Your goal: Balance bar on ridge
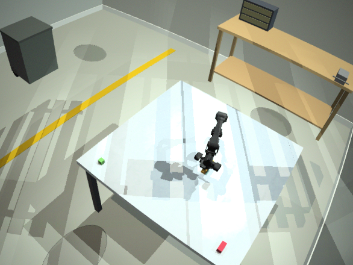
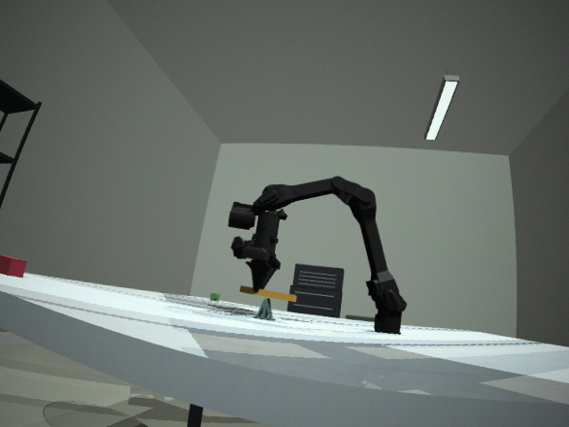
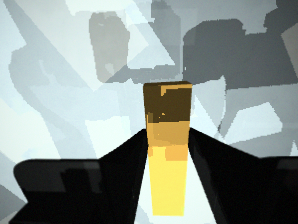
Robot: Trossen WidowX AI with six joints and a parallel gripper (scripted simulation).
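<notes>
My gripper tip is now 3 cm past the orange bar. From my gripper tip the other things lie so: green cube: 61 cm to the right, 40 cm ahead, 5 cm below; then red block: 40 cm ahead, 39 cm to the left, 5 cm below.
</notes>
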